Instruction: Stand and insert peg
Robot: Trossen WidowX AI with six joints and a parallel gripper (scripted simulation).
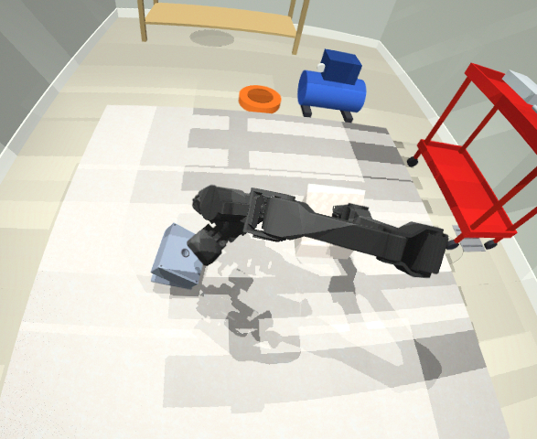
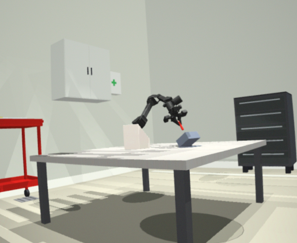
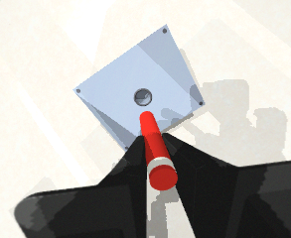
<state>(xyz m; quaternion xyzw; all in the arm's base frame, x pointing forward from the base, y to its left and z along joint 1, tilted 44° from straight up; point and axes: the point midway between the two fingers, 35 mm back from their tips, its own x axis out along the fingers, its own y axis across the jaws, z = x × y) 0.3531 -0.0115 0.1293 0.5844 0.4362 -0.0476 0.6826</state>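
Right now my gripper tip is 10 cm above the grey-blue sloped panel, 7 cm short of it and 2 cm to the left of it. Also, from my gripper tip: peg: 1 cm behind, 1 cm above.
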